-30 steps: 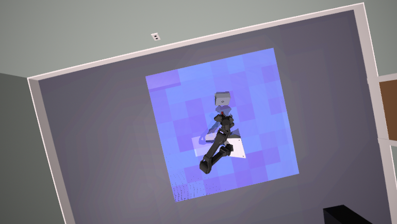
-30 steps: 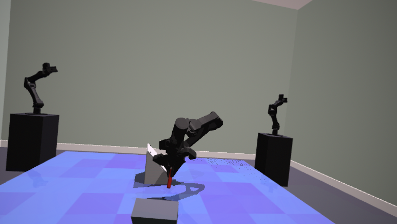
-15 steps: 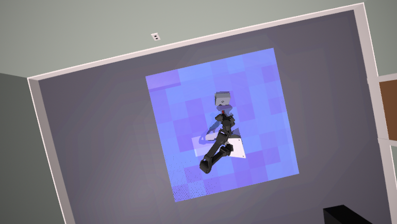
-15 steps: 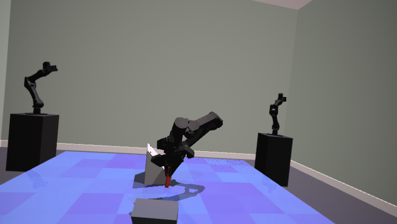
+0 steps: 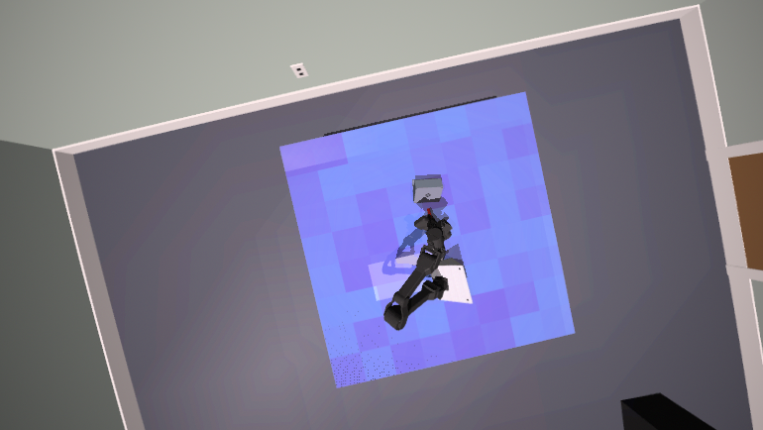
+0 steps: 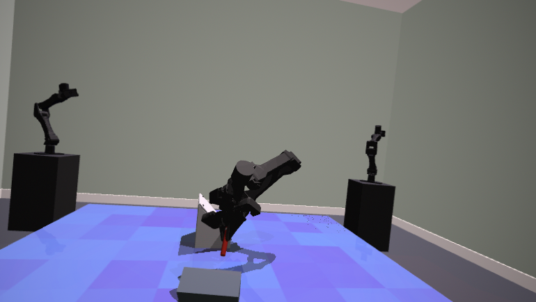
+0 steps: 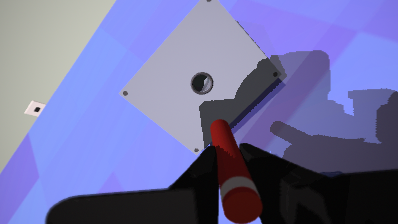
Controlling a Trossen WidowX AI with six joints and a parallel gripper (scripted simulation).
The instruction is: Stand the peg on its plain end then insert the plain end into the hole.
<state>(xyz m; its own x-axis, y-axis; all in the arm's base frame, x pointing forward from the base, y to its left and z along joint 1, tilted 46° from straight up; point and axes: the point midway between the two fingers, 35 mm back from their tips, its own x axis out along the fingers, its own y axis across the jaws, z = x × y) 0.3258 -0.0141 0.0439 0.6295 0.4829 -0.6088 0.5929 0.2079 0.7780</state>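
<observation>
The grey sloped panel lies 120 mm ahead of my gripper tip, 20 mm to the right of it and 80 mm below it. The rest, counted from my gripper tip: red peg (10 mm behind, 10 mm above).
</observation>
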